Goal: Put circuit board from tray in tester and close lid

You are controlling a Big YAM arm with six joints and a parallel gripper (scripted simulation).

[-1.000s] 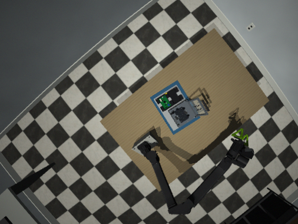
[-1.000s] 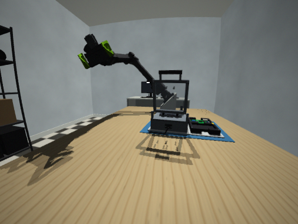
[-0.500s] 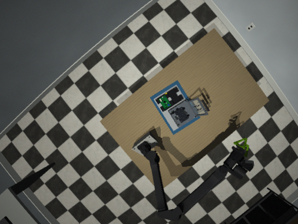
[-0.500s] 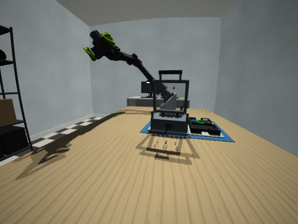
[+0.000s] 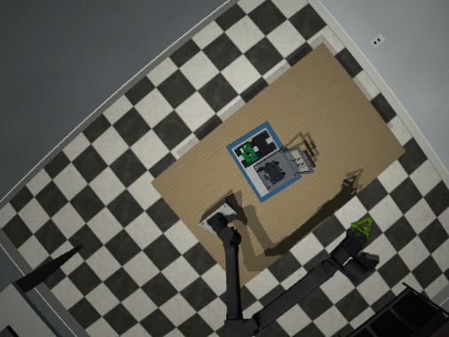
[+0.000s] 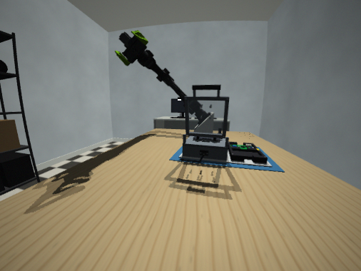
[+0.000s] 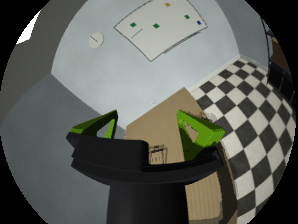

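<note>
The green circuit board lies 500 mm to the left of my hand, 430 mm below it and 170 mm behind it. Also, from my hand: tester plate (380 mm below, 330 mm to the left, 120 mm behind); then clear lid (310 mm to the left, 270 mm below).
</note>
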